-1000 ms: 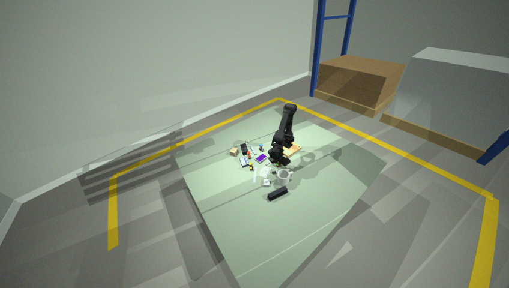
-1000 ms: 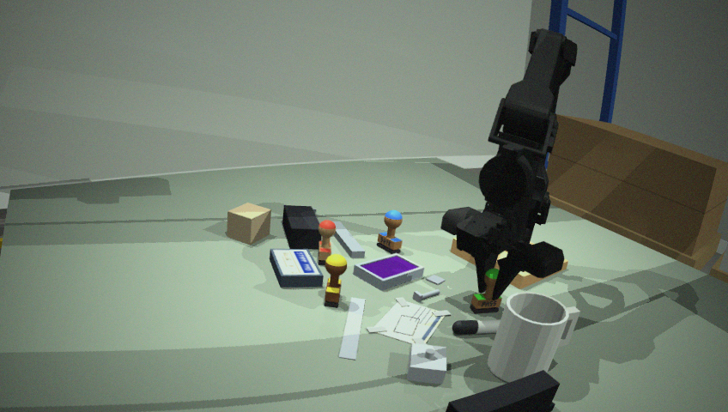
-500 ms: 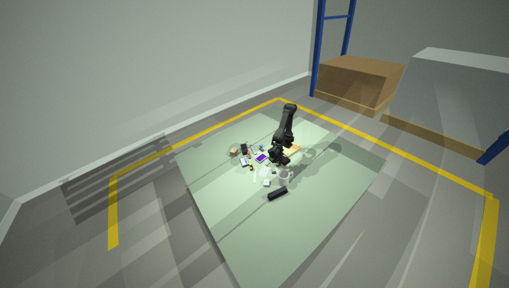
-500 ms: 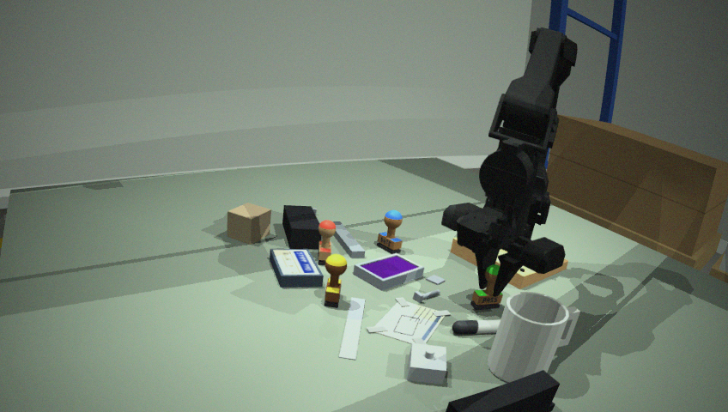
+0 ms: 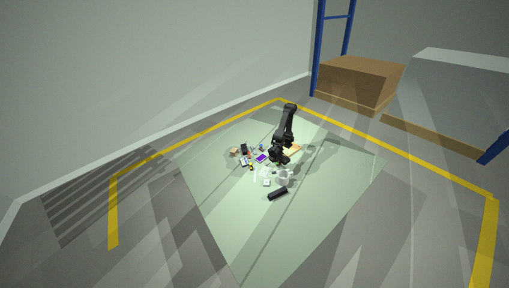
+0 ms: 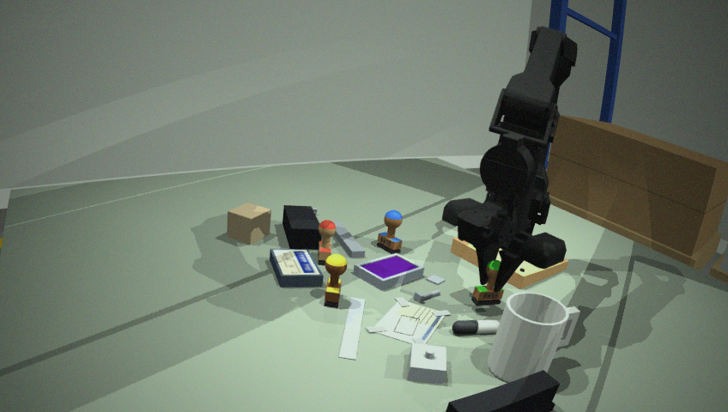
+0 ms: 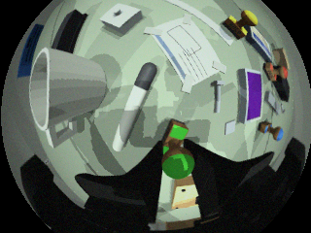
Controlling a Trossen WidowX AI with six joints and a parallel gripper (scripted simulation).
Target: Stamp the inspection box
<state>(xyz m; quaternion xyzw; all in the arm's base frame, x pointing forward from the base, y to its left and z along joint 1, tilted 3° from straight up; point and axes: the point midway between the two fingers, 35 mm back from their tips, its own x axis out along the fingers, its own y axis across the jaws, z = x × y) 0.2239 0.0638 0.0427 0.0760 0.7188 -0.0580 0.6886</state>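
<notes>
The purple ink pad is 16 cm to the right of my gripper tip, 3 cm below it and 2 cm ahead of it. The rest, counted from my gripper tip: pass stamp right at my gripper tip; marker 5 cm ahead, 3 cm to the left, 3 cm below; card 11 cm ahead, 5 cm to the right, 4 cm below.
</notes>
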